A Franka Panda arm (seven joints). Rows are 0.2 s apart.
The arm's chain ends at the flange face. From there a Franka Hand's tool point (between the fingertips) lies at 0.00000 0.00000 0.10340 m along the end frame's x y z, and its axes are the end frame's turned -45 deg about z.
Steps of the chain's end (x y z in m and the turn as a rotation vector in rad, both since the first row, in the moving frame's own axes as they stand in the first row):
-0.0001, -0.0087, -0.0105, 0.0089, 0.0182, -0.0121
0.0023, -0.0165, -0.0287, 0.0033, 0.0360, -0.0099
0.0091, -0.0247, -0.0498, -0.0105, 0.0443, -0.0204
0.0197, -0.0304, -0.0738, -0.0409, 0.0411, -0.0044
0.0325, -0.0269, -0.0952, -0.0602, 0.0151, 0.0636
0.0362, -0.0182, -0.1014, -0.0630, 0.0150, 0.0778
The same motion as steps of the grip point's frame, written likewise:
0.0081, -0.0056, -0.0105, -0.0066, 0.0192, -0.0121
0.0162, -0.0077, -0.0288, -0.0231, 0.0278, -0.0099
0.0264, -0.0071, -0.0499, -0.0387, 0.0239, -0.0204
0.0355, -0.0016, -0.0740, -0.0580, 0.0001, -0.0044
0.0385, 0.0094, -0.0954, -0.0532, -0.0319, 0.0636
0.0347, 0.0183, -0.1016, -0.0552, -0.0339, 0.0778

